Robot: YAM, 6 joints.
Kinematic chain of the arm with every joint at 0, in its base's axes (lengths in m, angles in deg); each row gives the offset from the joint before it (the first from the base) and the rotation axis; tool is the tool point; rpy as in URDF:
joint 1: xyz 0 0 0.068 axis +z
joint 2: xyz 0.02 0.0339 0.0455 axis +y
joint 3: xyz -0.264 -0.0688 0 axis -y
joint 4: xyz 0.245 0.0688 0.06 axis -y
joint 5: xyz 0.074 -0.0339 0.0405 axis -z
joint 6: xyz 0.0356 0 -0.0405 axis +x
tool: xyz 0 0 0 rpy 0 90 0
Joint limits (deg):
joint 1: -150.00..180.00
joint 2: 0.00..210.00
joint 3: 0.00..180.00
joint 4: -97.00..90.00
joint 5: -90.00..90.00
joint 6: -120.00..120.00
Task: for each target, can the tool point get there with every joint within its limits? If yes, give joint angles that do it. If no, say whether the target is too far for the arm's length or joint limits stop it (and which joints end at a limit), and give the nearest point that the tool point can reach.
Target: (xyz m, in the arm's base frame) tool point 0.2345 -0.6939 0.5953
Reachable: no: too far | nearest point 0.1724 -0.5101 0.4641 | short by 0.234 m
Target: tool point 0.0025 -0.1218 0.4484
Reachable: yes | joints -74.73 45.22 45.85 64.22 56.35 23.00
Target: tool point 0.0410 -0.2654 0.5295
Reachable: yes | joints -87.71 77.00 90.51 14.25 -58.40 57.17
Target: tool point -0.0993 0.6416 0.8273
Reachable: no: too far | nearest point -0.0664 0.4287 0.5830 | short by 0.326 m
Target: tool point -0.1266 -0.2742 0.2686
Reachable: yes | joints -111.28 82.57 37.03 60.05 31.18 -40.93
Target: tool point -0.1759 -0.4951 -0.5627
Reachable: no: too far | nearest point -0.1382 -0.3889 -0.3410 | short by 0.249 m
